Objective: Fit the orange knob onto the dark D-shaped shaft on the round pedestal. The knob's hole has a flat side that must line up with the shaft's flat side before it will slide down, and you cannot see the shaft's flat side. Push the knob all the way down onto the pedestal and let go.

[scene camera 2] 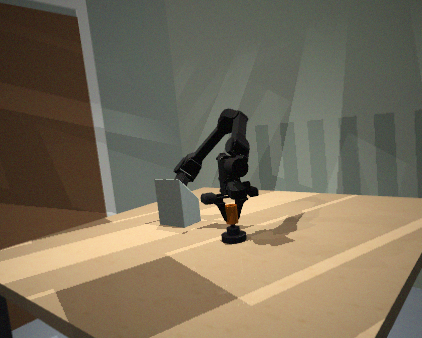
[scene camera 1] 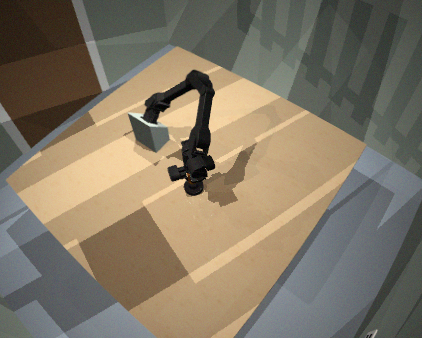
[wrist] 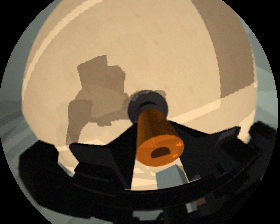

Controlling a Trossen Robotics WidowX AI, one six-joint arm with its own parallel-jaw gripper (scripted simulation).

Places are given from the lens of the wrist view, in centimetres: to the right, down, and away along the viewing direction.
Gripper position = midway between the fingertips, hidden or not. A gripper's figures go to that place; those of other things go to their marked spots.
gripper (wrist: 152, 124): 2, 2, 10
orange knob (wrist: 158, 143): 2, 2, 5
